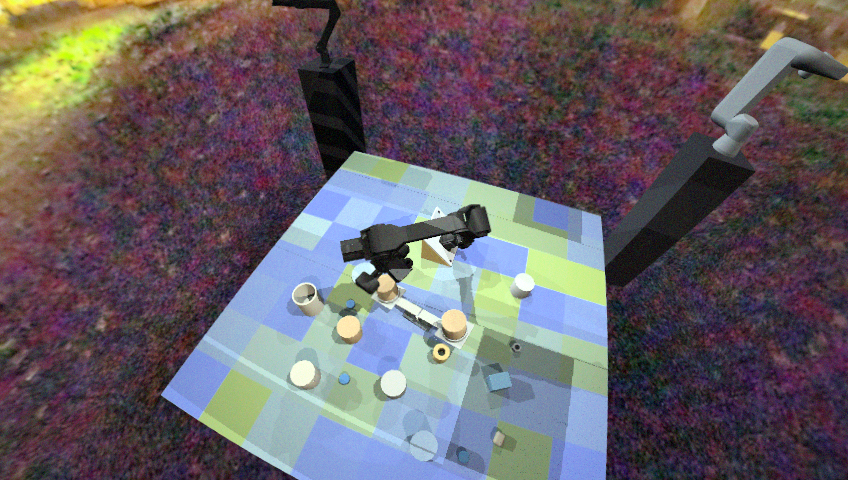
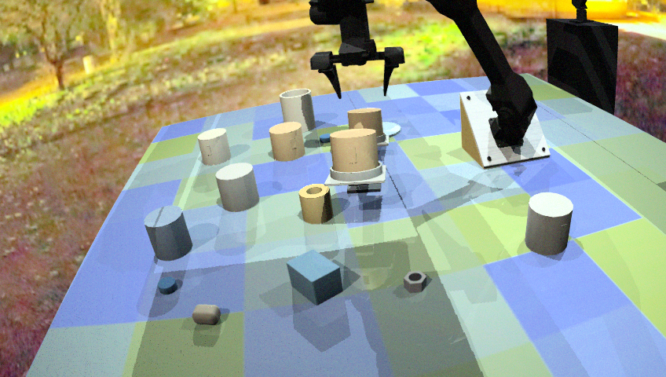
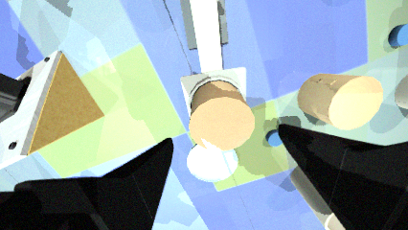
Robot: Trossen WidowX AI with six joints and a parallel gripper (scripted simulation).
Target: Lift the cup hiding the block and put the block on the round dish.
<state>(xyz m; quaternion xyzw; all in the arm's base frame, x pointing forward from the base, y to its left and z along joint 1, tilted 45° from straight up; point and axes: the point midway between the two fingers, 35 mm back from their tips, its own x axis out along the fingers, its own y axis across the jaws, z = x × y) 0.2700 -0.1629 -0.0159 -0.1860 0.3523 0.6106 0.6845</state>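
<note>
My gripper tip is 80 mm above the teal block. From my gripper tip the other things lie so: balance 130 mm to the left, 100 mm below, 40 mm ahead; balance beam 130 mm to the left, 80 mm below, 40 mm ahead; round pale-blue dish 120 mm below, 110 mm to the right, 50 mm behind.
</note>
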